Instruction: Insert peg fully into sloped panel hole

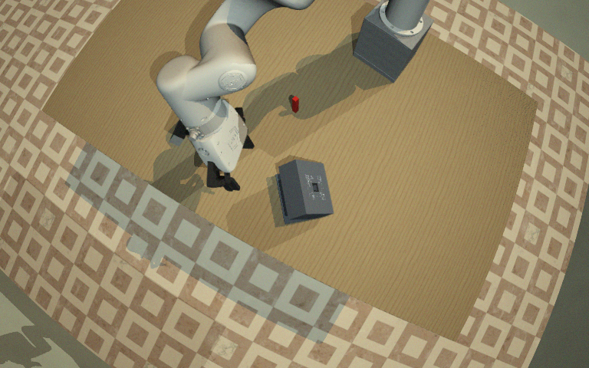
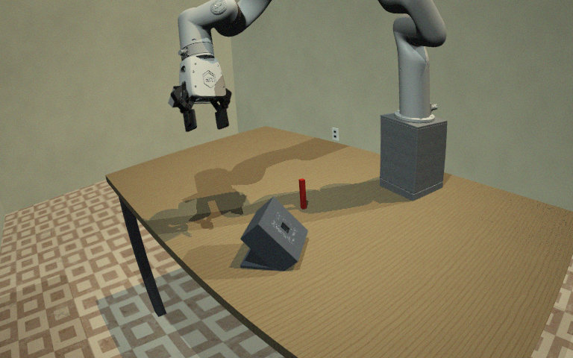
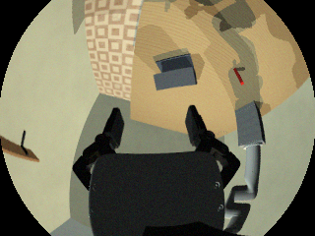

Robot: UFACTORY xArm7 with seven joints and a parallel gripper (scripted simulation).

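Now: hand 250 mm past the red peg, 60 mm to the left of it and 240 mm above it.
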